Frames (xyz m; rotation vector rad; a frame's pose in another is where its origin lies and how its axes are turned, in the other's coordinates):
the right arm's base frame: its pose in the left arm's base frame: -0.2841 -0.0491 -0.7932 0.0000 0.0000 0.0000
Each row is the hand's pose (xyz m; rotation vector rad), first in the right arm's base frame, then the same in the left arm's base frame.
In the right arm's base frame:
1: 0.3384 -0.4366 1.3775 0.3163 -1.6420 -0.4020
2: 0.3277 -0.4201 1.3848 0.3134 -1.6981 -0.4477
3: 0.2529 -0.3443 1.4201 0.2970 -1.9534 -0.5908
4: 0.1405 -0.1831 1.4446 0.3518 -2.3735 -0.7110
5: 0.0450 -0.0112 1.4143 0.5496 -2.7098 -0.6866
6: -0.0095 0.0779 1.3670 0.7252 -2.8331 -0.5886
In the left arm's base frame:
1: 0.0543 -0.4857 0.5843 0.3163 -1.6420 -0.4020
2: 0.0436 -0.4692 0.5916 0.3134 -1.6981 -0.4477
3: -0.0312 -0.3934 0.6269 0.2970 -1.9534 -0.5908
4: -0.1436 -0.2322 0.6514 0.3518 -2.3735 -0.7110
5: -0.2391 -0.0603 0.6211 0.5496 -2.7098 -0.6866
6: -0.2936 0.0288 0.5738 0.7252 -2.8331 -0.5886

